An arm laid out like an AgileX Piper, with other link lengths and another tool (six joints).
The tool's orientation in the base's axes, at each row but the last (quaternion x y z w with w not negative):
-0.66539, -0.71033, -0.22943, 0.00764
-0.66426, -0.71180, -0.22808, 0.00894
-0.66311, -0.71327, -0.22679, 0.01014
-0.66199, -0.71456, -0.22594, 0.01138
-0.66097, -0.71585, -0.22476, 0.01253
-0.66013, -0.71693, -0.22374, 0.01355
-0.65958, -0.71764, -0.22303, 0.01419
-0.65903, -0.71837, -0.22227, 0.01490
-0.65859, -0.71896, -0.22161, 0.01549
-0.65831, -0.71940, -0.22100, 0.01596
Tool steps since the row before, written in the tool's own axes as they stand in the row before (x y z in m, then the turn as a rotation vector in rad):
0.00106, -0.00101, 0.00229, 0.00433, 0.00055, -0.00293
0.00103, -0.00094, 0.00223, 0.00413, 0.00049, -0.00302
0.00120, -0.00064, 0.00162, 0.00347, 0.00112, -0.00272
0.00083, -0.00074, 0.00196, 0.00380, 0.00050, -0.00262
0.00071, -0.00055, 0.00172, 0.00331, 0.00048, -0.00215
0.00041, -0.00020, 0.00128, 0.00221, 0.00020, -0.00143
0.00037, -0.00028, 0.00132, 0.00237, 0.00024, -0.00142
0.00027, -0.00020, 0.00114, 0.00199, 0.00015, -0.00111
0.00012, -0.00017, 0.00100, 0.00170, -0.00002, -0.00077
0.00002, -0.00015, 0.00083, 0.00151, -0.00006, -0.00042
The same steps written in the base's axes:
-0.00041, 0.00176, -0.00203, -0.00084, 0.00310, 0.00416
-0.00037, 0.00171, -0.00197, -0.00090, 0.00288, 0.00416
-0.00029, 0.00166, -0.00127, -0.00013, 0.00237, 0.00388
-0.00025, 0.00143, -0.00173, -0.00073, 0.00270, 0.00370
-0.00013, 0.00124, -0.00149, -0.00056, 0.00240, 0.00312
0.00011, 0.00081, -0.00108, -0.00049, 0.00160, 0.00204
0.00005, 0.00079, -0.00116, -0.00047, 0.00175, 0.00210
0.00008, 0.00063, -0.00100, -0.00042, 0.00150, 0.00167
0.00009, 0.00045, -0.00091, -0.00045, 0.00134, 0.00122
0.00008, 0.00029, -0.00079, -0.00037, 0.00128, 0.00083

